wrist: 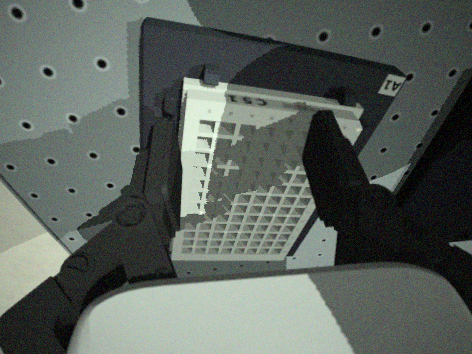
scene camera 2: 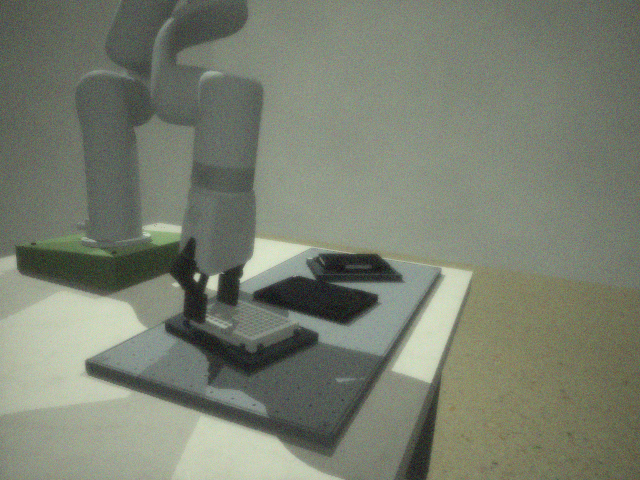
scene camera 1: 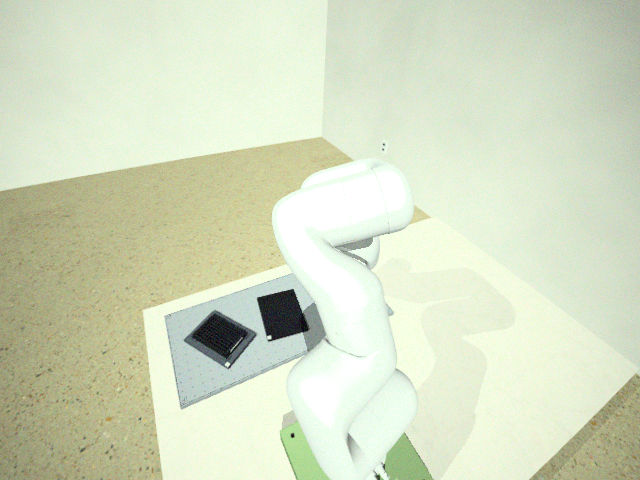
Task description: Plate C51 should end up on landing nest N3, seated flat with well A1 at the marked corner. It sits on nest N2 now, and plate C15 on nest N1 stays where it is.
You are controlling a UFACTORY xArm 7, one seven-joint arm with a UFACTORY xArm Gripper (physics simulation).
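Plate C51 [wrist: 241, 197] [scene camera 2: 256, 324] is a white well plate with its label on one edge. It sits on the dark nest N2 [wrist: 164, 53] [scene camera 2: 242, 357], whose A1 corner mark [wrist: 390, 84] shows in the wrist view. My gripper [wrist: 243, 137] [scene camera 2: 211, 300] reaches straight down over it, with one finger pressed on each long side of the plate. The empty dark nest N3 [scene camera 1: 282, 314] [scene camera 2: 315, 297] lies in the middle of the board. The black plate C15 [scene camera 1: 219, 335] [scene camera 2: 351, 262] sits on nest N1 [scene camera 1: 194, 340] [scene camera 2: 385, 276]. In scene camera 1 the arm hides C51 and the gripper.
All the nests lie on a grey perforated board [scene camera 1: 199, 376] [scene camera 2: 318, 395] [wrist: 94, 35] on a white table [scene camera 1: 485, 381]. The arm's green base [scene camera 1: 409, 462] [scene camera 2: 128, 262] stands at the table's near side. The table edge runs close behind nest N1.
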